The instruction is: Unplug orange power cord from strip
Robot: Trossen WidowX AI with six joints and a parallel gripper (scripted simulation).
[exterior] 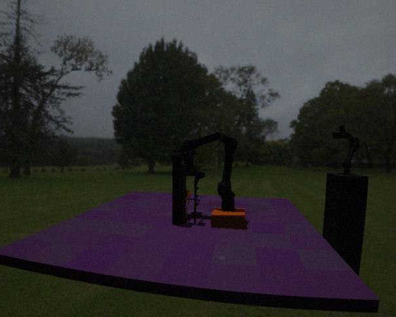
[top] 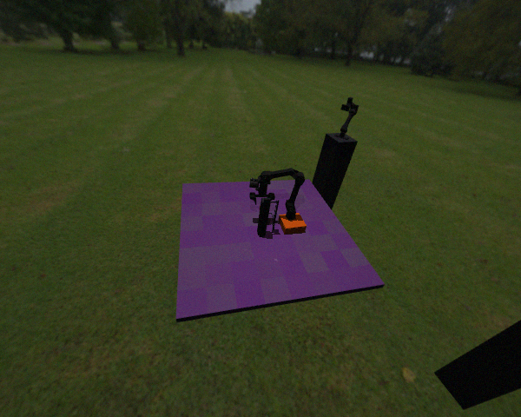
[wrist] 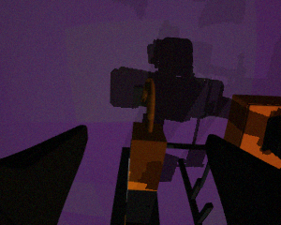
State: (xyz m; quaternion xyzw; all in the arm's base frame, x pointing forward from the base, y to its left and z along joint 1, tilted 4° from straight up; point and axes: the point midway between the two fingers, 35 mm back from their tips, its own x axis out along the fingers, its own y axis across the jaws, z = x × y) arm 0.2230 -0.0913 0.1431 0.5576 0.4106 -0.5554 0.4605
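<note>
The orange plug is 10 mm ahead of my gripper tip, 50 mm to the left of it and 10 mm below it. Also, from my gripper tip: thin dark rack: 50 mm behind, 160 mm to the left.
</note>
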